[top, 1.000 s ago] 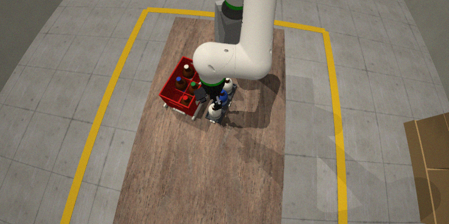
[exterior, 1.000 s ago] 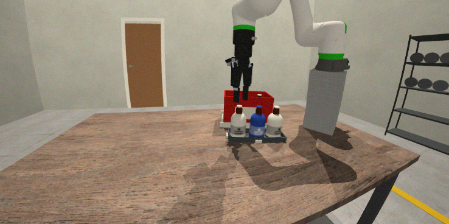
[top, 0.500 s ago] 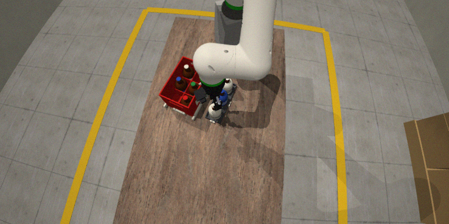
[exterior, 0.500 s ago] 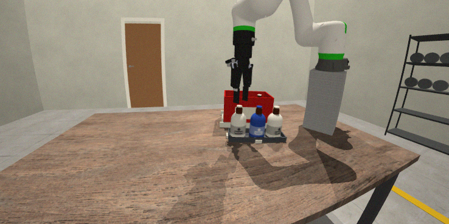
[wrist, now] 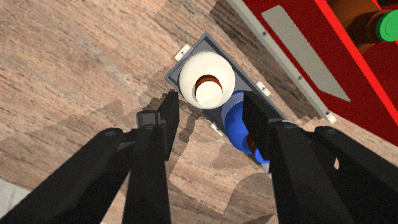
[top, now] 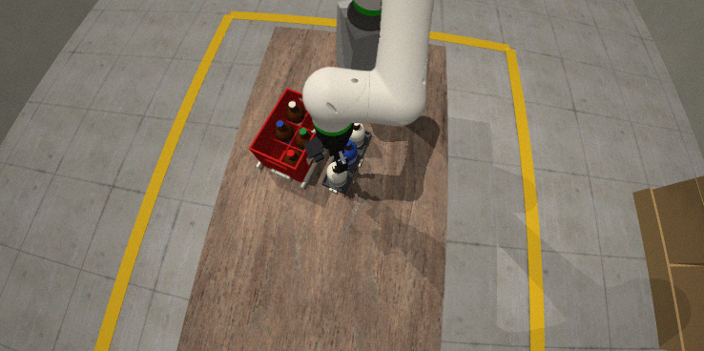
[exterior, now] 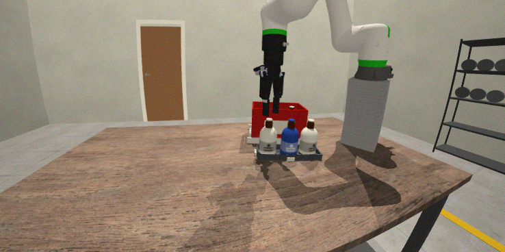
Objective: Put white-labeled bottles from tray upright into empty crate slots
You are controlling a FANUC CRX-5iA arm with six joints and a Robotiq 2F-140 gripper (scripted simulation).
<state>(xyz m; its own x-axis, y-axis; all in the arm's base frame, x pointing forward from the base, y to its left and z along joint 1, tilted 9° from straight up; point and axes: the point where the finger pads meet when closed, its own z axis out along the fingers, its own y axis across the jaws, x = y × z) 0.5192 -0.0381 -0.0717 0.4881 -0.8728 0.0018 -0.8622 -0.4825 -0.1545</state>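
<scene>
The blue-labeled bottle is 13 cm below my hand, 9 cm behind it and 2 cm to the left of it. The rest, counted from my hand: red crate: 18 cm to the right, 13 cm below, 12 cm behind; then dark tray: 20 cm below, 8 cm behind, 2 cm to the left.
</scene>
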